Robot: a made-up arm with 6 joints. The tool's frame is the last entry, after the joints. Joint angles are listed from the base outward.
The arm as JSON. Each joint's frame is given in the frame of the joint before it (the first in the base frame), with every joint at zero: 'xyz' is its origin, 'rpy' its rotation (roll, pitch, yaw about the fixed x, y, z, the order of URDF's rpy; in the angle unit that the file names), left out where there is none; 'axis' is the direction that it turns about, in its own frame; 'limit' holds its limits. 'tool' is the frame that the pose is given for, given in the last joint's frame.
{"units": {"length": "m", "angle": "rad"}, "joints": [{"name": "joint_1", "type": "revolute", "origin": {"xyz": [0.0, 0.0, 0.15], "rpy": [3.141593, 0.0, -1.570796]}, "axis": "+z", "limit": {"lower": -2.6, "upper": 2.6}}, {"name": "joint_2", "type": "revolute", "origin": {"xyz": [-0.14, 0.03, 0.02], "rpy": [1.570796, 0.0, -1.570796]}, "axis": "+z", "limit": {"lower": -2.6, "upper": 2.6}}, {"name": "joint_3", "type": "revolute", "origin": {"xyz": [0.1, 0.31, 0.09], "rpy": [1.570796, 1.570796, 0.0]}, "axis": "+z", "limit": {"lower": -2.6, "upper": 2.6}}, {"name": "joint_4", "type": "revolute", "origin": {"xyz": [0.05, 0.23, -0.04], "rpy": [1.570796, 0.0, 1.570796]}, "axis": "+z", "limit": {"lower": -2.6, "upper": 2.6}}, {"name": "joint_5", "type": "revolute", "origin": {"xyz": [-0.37, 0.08, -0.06], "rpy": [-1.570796, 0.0, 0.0]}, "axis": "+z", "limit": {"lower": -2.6, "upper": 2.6}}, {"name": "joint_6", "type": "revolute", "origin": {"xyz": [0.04, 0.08, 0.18], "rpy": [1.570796, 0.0, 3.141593]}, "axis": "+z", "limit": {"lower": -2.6, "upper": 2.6}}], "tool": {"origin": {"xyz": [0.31, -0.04, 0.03], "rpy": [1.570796, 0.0, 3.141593]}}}
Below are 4 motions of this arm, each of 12 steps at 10 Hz.
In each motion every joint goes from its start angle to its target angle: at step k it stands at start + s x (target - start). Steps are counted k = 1, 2, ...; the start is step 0. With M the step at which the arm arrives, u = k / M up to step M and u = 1 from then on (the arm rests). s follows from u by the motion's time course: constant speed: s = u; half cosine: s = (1 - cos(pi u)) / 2; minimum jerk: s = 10 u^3 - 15 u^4 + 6 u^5.
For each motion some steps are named. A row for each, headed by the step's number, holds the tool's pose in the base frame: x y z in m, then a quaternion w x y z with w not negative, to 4 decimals.
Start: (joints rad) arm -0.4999 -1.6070 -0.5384 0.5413 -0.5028 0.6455
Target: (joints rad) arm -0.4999 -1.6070 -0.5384 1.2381 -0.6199 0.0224
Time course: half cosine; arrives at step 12
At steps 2, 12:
2: -0.0610 0.6970 -0.0136 0.6229 0.5746 -0.5266 -0.0667
12: 0.3946 0.8203 0.2553 0.1352 0.5507 -0.7805 -0.2634

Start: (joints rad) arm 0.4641 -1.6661 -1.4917 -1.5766 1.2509 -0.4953
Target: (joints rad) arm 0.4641 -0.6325 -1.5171 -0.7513 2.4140 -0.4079
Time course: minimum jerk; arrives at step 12
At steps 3, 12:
3: -0.2069 0.0465 0.0738 0.5194 0.4518 -0.6999 0.1902
12: -0.0112 0.1384 -0.0133 0.7405 0.1595 -0.5917 0.2758

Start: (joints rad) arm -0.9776 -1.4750 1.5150 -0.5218 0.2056 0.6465
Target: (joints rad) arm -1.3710 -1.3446 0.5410 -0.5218 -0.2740 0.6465
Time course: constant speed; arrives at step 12
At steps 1, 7, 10, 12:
1: -0.3052 -0.2150 0.1708 0.5120 -0.5562 -0.3956 0.5215
7: -0.3522 -0.2299 0.1269 0.6789 -0.2772 -0.3276 0.5957
10: -0.3894 -0.2374 0.1385 0.7386 -0.1430 -0.2500 0.6095
12: -0.4132 -0.2438 0.1600 0.7693 -0.0601 -0.1848 0.6087

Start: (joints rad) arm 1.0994 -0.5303 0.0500 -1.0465 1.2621 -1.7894
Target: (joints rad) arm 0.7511 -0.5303 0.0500 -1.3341 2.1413 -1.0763
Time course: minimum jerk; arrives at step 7
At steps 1, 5, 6, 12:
1: 0.3735 0.1613 0.1770 0.6944 0.2322 -0.6719 -0.1111
5: 0.1693 0.0536 0.2785 0.6709 0.6033 -0.3529 0.2477
6: 0.1712 0.0170 0.2807 0.6402 0.6338 -0.3070 0.3069
12: 0.1727 0.0101 0.2807 0.6336 0.6389 -0.2984 0.3182

